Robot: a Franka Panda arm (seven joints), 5 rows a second.
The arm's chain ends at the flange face. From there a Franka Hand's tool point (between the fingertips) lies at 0.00 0.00 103.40 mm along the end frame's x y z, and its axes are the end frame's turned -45 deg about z.
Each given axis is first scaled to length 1.
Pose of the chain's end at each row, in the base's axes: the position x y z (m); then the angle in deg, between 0 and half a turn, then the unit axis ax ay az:
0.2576 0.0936 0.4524 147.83 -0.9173 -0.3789 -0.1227
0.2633 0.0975 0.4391 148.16 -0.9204 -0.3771 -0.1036
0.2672 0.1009 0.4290 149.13 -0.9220 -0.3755 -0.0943
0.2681 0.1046 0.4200 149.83 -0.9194 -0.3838 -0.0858
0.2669 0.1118 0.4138 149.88 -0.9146 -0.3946 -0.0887
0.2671 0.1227 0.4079 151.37 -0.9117 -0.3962 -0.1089
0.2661 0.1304 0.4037 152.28 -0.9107 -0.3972 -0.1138
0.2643 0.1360 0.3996 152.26 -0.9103 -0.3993 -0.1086
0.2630 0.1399 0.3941 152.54 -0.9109 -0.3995 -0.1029
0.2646 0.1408 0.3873 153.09 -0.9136 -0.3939 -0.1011
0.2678 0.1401 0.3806 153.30 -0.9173 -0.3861 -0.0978
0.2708 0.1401 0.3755 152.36 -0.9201 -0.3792 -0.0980
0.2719 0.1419 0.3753 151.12 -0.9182 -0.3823 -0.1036
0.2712 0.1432 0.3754 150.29 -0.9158 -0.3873 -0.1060
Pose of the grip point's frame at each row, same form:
0.2582 0.1530 0.3677 155.65 -0.6905 -0.6891 -0.2199
0.2610 0.1552 0.3533 155.13 -0.6952 -0.6899 -0.2017
0.2640 0.1566 0.3420 155.63 -0.6983 -0.6901 -0.1901
0.2634 0.1587 0.3320 155.90 -0.6936 -0.6975 -0.1801
0.2621 0.1660 0.3259 156.07 -0.6850 -0.7053 -0.1825
0.2667 0.1762 0.3194 158.32 -0.6814 -0.7053 -0.1956
0.2672 0.1830 0.3147 159.37 -0.6803 -0.7060 -0.1969
0.2644 0.1883 0.3104 159.13 -0.6794 -0.7081 -0.1923
0.2622 0.1914 0.3044 159.14 -0.6803 -0.7089 -0.1863
0.2642 0.1913 0.2971 159.57 -0.6851 -0.7051 -0.1828
0.2674 0.1901 0.2901 159.62 -0.6917 -0.6996 -0.1791
0.2702 0.1915 0.2858 158.76 -0.6965 -0.6940 -0.1825
0.2713 0.1954 0.2868 157.86 -0.6927 -0.6953 -0.1917
0.2701 0.1981 0.2878 157.20 -0.6882 -0.6984 -0.1967

